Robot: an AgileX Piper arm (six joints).
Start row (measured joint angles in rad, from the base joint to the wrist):
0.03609, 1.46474, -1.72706, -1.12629, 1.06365, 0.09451
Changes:
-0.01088, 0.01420, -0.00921, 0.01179, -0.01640, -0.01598
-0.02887, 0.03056, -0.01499, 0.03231, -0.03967, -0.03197
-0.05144, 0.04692, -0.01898, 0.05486, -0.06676, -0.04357
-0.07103, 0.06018, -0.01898, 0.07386, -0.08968, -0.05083
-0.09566, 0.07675, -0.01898, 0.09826, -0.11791, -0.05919
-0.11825, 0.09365, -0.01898, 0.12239, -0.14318, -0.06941
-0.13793, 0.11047, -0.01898, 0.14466, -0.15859, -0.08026
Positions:
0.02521, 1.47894, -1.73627, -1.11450, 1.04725, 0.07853
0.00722, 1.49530, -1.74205, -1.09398, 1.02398, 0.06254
-0.01535, 1.51166, -1.74604, -1.07143, 0.99689, 0.05094
-0.03494, 1.52492, -1.74604, -1.05243, 0.97397, 0.04368
-0.05957, 1.54149, -1.74604, -1.02803, 0.94574, 0.03532
-0.08216, 1.55839, -1.74604, -1.00390, 0.92047, 0.02510
-0.10184, 1.57521, -1.74604, -0.98163, 0.90506, 0.01425

